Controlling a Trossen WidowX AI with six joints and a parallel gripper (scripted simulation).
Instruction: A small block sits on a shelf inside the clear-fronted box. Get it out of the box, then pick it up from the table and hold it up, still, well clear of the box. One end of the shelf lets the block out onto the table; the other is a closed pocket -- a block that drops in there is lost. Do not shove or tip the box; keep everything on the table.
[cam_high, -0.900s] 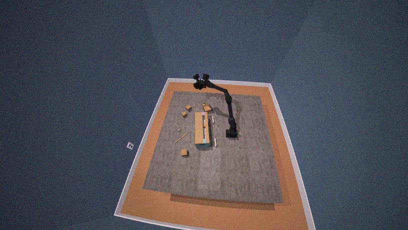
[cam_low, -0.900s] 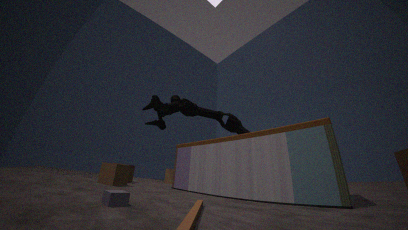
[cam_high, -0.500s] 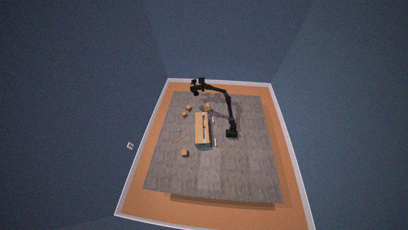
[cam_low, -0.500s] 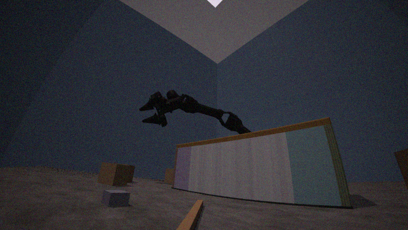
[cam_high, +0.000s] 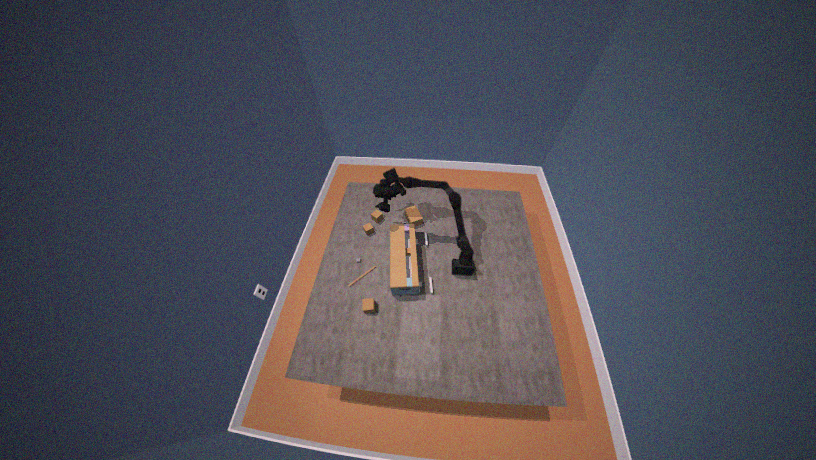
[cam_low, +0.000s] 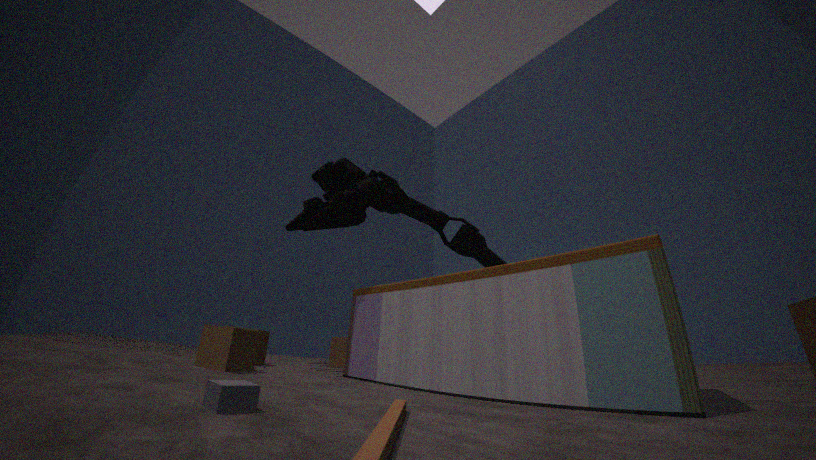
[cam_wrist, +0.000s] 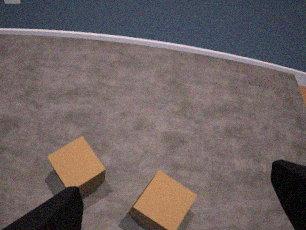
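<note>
Now: the long box 280 mm to the left of my gripper tip, 210 mm behind it and 170 mm below it. The rest, counted from my gripper tip: grey cube 270 mm to the left, 230 mm below, 100 mm ahead; stick 370 mm to the left, 230 mm below, 70 mm ahead; orange block 250 mm to the left, 190 mm behind, 150 mm below.
</note>
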